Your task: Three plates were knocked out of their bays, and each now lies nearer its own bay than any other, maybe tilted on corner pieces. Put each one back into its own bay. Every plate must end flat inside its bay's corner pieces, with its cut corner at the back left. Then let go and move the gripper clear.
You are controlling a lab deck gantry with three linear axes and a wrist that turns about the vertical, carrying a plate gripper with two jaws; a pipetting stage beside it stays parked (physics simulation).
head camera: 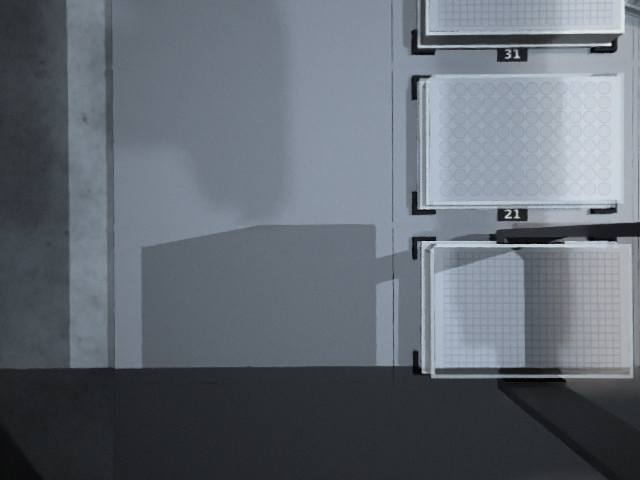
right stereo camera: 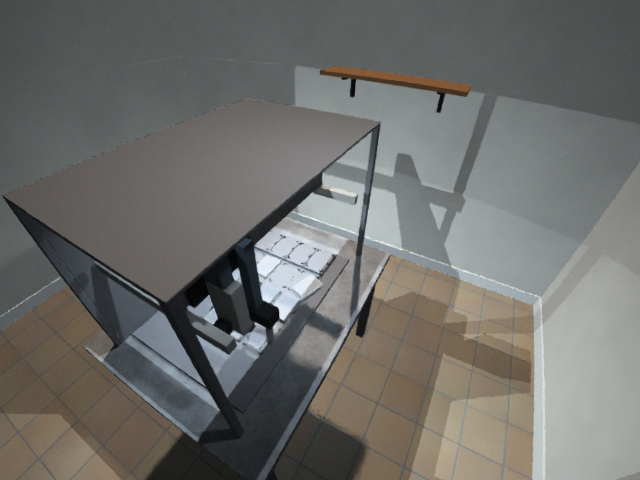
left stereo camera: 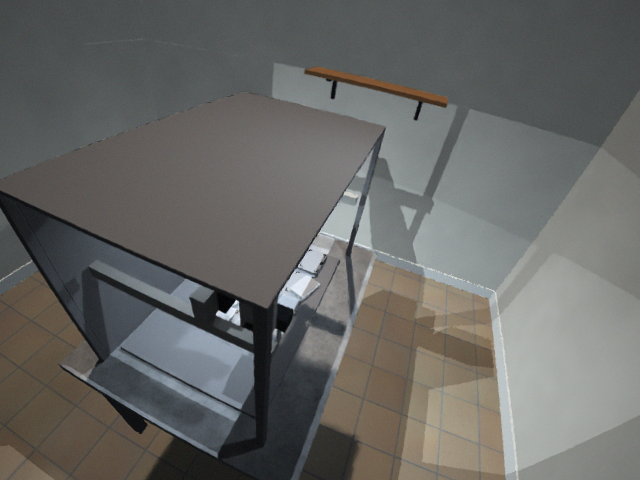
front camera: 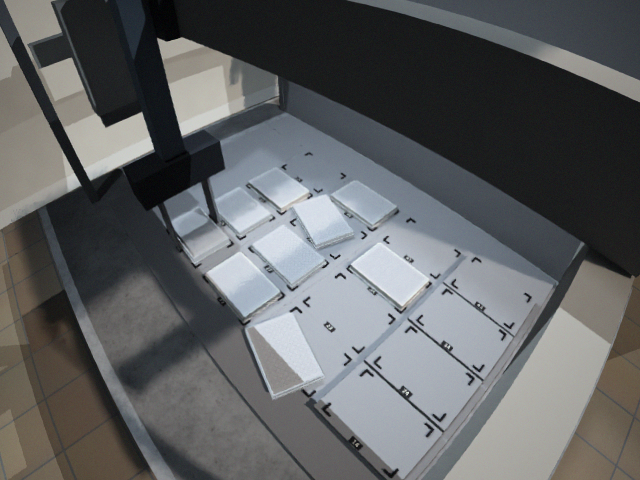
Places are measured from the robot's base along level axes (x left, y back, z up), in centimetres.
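Where they show: gripper, fingertip midpoint: (head camera: pixel 525 308) (right stereo camera: pixel 261 334) (front camera: pixel 196 232); robot's base, origin of the base link: (head camera: pixel 417 368) (right stereo camera: pixel 260 354) (front camera: pixel 168 231).
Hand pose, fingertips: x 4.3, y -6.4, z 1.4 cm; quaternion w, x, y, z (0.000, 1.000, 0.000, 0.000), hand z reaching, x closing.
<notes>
Each offset is from my fingertips to the top centre of the thing. "spot": to the spot under its first point.
My gripper (front camera: pixel 190 225) (head camera: pixel 532 311) is shut on a grid-topped plate @[dx +0.0, dy +0.0, dz +0.8 cm] (front camera: pixel 205 238) (head camera: pixel 480 315), with jaws at its front and back long sides. That plate is squared up with the bay in front of bay 21, low among its corner pieces; whether it is fully seated I cannot tell. In the front view a second plate @[dx +21.6, dy -14.2, dz +0.3 cm] (front camera: pixel 324 219) lies turned and tilted across corner pieces, between the plate in bay 22 @[spot: dx +10.3, dy -17.0, dz +0.0 cm] (front camera: pixel 287 254) and the back plate @[dx +32.1, dy -16.4, dz +0.0 cm] (front camera: pixel 364 202). A third plate @[dx -2.9, dy -31.5, dz +0.2 cm] (front camera: pixel 289 351) lies turned at the front edge, partly shaded, beside bay 23 @[spot: dx +10.1, dy -32.1, dz -1.4 cm] (front camera: pixel 343 310). Cut corners are too small to tell.
Plates sit in bay 21 @[spot: dx +10.8, dy -1.1, dz +0.0 cm] (front camera: pixel 242 210) (head camera: pixel 516 139) and bay 31 @[spot: dx +21.3, dy -0.6, dz +0.0 cm] (front camera: pixel 279 187) (head camera: pixel 516 12). Others sit at the front @[spot: dx -0.2, dy -17.1, dz +0.0 cm] (front camera: pixel 242 285) and toward the middle right (front camera: pixel 390 273). The dark gantry beam (front camera: pixel 413 118) crosses above. A dark post (front camera: pixel 49 108) stands left.
</notes>
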